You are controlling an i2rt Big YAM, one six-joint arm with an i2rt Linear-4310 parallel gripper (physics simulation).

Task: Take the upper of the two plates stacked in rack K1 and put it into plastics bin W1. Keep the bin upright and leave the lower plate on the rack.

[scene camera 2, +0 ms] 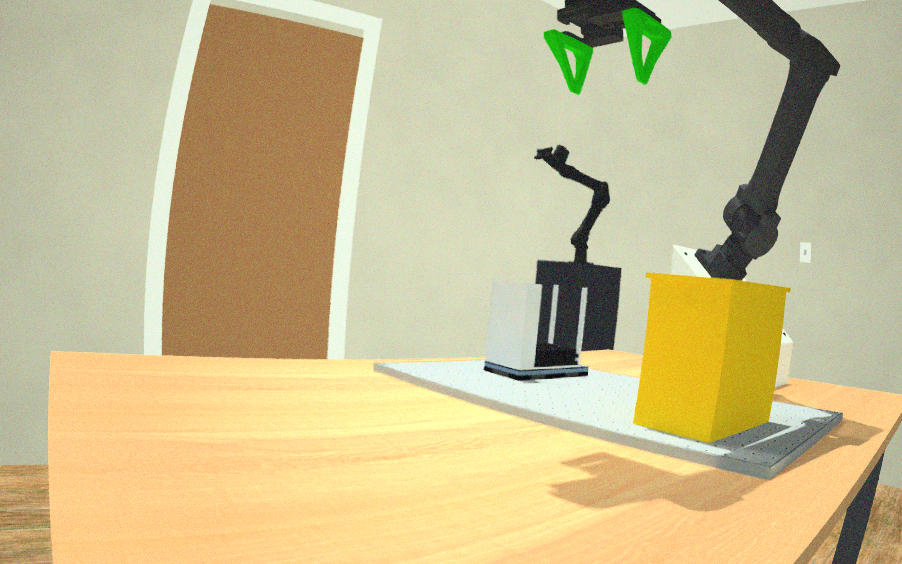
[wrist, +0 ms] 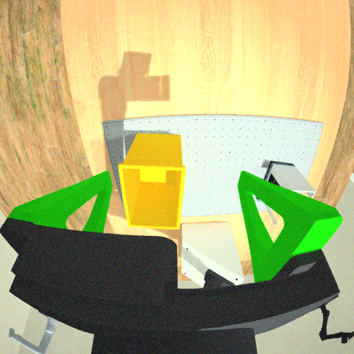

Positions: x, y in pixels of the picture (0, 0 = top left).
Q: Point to a plastics bin W1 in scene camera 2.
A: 712, 345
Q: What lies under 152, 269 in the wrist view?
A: The gripper.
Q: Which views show the gripper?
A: Scene camera 2 and the wrist view: all of them.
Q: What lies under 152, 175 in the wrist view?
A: A plastics bin W1.
